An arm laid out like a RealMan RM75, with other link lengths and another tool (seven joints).
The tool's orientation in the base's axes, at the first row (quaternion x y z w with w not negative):
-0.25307 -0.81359 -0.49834 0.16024
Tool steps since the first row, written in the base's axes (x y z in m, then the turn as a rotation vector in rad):
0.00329 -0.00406 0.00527 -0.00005 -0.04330 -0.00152
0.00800 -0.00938 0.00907 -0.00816 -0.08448 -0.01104
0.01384 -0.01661 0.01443 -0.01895 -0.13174 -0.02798
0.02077 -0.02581 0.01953 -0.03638 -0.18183 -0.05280
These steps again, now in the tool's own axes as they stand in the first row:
-0.00102 0.00420 -0.00603 -0.01165 -0.01738 -0.03794
-0.00428 0.00767 -0.01253 -0.02026 -0.04442 -0.07030
-0.00814 0.01221 -0.02146 -0.03201 -0.08068 -0.10470
-0.01353 0.01644 -0.03203 -0.04307 -0.12755 -0.13802

